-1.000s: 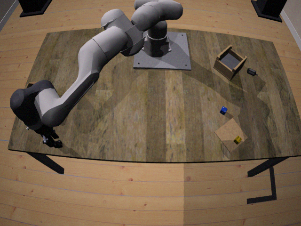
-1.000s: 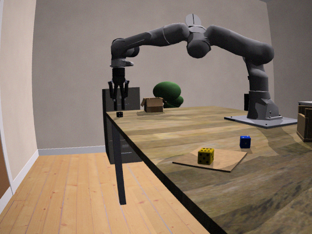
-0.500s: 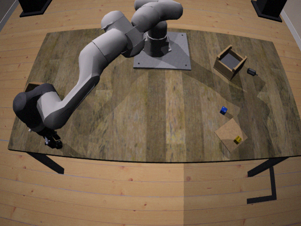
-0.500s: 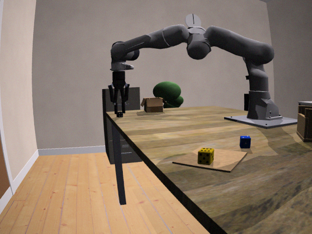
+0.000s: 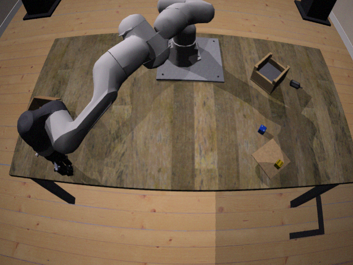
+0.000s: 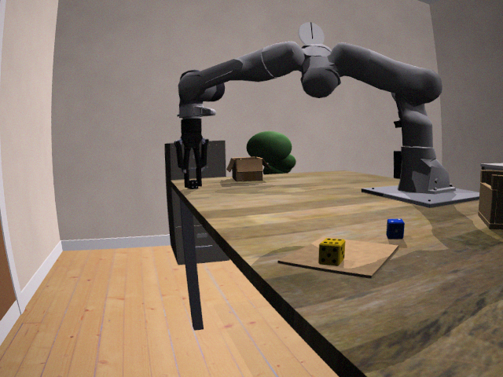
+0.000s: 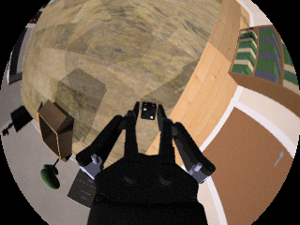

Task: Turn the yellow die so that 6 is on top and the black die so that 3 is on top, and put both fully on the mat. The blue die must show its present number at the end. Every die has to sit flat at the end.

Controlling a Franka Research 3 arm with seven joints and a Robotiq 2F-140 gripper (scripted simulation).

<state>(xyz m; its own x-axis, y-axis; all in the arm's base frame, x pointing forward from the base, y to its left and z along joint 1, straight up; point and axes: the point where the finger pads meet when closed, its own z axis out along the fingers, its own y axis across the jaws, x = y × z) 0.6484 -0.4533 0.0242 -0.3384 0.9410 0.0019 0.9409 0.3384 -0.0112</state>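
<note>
The black die lies 2 cm below my hand. The rest, counted from my hand: cardboard box (25 cm behind, 20 cm to the right, 1 cm above); tan mat (12 cm behind, 87 cm to the left, 4 cm below); blue die (25 cm behind, 83 cm to the left, 2 cm below).
</note>
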